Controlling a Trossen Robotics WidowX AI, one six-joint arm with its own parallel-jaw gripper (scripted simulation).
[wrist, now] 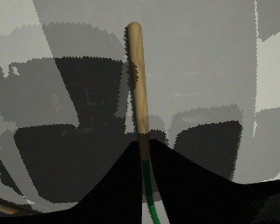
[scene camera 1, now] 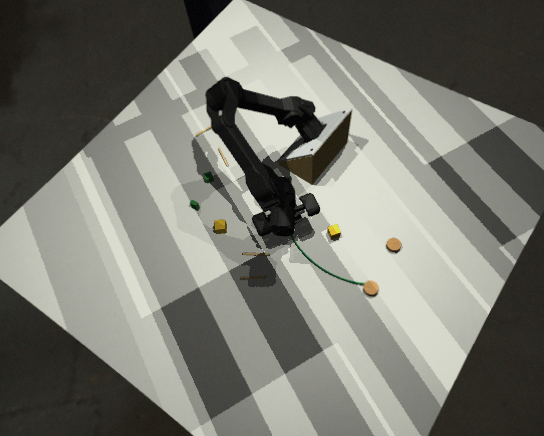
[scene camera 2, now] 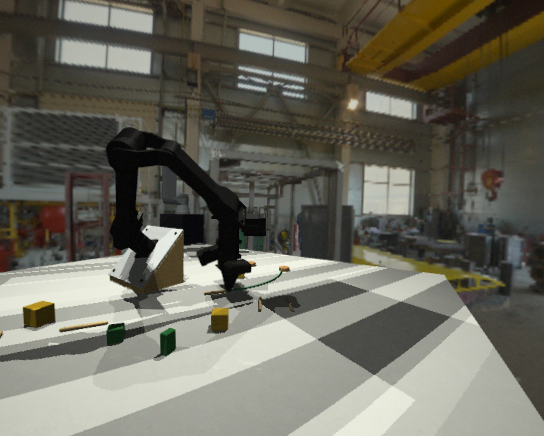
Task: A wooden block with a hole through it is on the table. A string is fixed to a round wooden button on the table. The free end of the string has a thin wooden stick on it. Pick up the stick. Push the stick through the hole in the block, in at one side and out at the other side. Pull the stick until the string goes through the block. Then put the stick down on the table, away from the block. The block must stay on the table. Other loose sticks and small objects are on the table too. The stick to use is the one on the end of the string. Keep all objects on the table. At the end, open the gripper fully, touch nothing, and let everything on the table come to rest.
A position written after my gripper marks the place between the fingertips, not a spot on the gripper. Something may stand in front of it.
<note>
I see my gripper (scene camera 2: pixel 228 290) and a thin wooden stick (wrist: pixel 133 30).
My gripper is seen too in the wrist view (wrist: pixel 144 146) and in scene camera 1 (scene camera 1: pixel 287 227).
</note>
